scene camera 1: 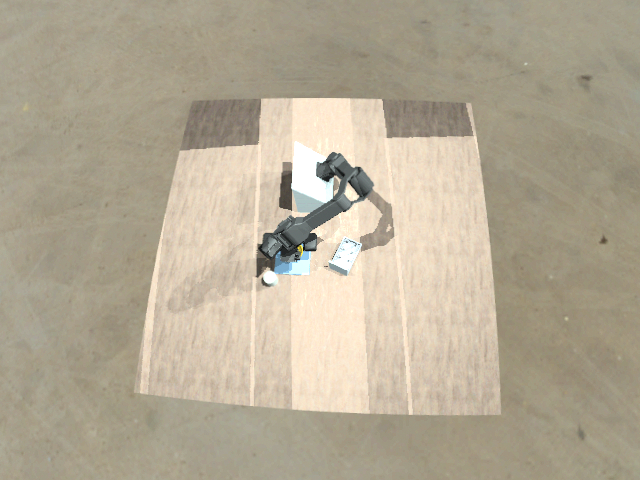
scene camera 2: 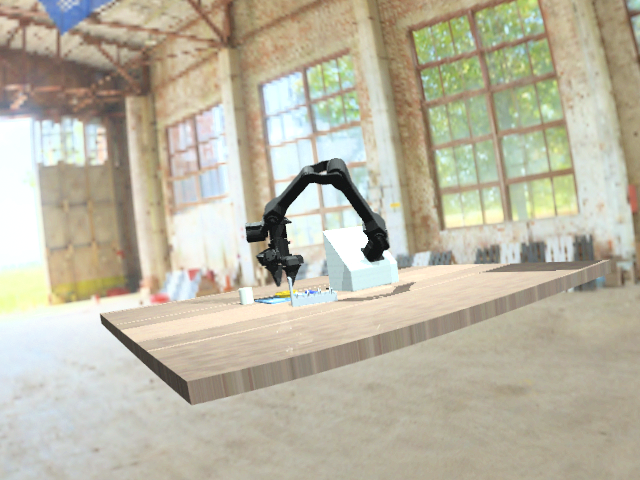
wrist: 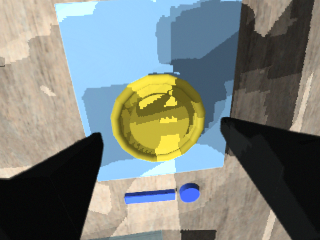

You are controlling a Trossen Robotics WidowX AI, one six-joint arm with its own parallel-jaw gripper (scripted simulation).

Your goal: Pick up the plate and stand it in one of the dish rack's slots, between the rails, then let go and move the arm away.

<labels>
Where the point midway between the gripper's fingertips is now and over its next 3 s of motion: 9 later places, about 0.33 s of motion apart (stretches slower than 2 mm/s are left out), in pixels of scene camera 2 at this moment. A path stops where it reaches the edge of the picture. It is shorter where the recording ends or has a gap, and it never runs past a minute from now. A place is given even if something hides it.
The gripper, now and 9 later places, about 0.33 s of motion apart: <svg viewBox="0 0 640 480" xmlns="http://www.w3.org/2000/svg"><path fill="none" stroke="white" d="M284 287L285 292L285 295L286 296L287 294L282 282L278 267L276 253L276 245L280 240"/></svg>
</labels>
